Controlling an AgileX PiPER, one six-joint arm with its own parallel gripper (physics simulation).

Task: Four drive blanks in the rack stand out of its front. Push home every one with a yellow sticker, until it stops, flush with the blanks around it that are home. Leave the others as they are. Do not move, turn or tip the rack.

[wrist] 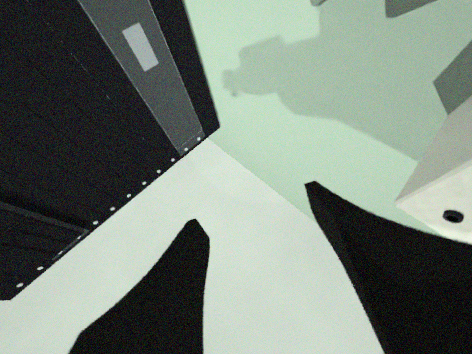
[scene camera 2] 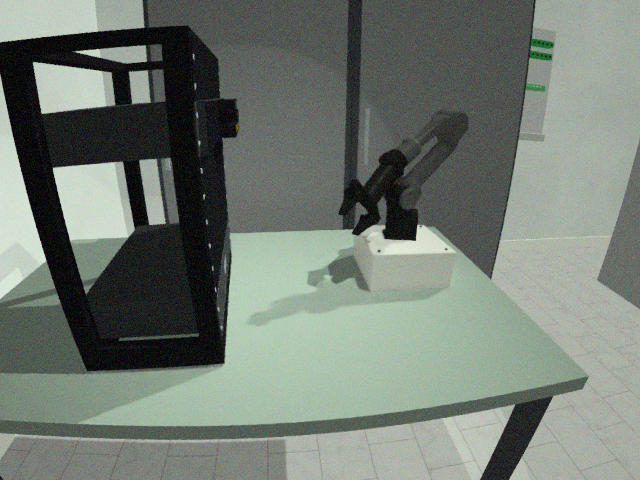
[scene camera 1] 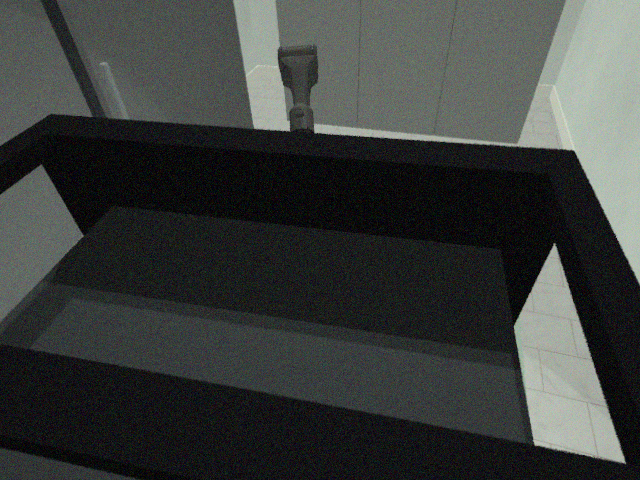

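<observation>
The black rack [scene camera 1: 310, 147] [scene camera 2: 187, 217] [wrist: 75, 125] stands upright on the table. In scene camera 2 a dark block of drive blanks [scene camera 2: 227, 117] stands out of the upper front, seen edge-on. A small yellow sticker [scene camera 2: 237, 126] and a red sticker [scene camera 2: 237, 114] show at its outer edge. How many blanks overlap there cannot be told. The blanks' front faces are hidden in scene camera 1, and no stickers can be made out in the wrist view. My gripper [scene camera 2: 348, 222] [wrist: 252, 213] is open and empty, its fingers pointing down, well apart from the rack and lower than the blanks.
The arm stands on a white base box [scene camera 2: 408, 268] [wrist: 440, 200] on the green table [scene camera 2: 320, 361]. A grey panel [wrist: 162, 85] with a pale label [wrist: 140, 47] is at the rack's lower front. Grey cabinets [scene camera 2: 289, 129] stand behind the table.
</observation>
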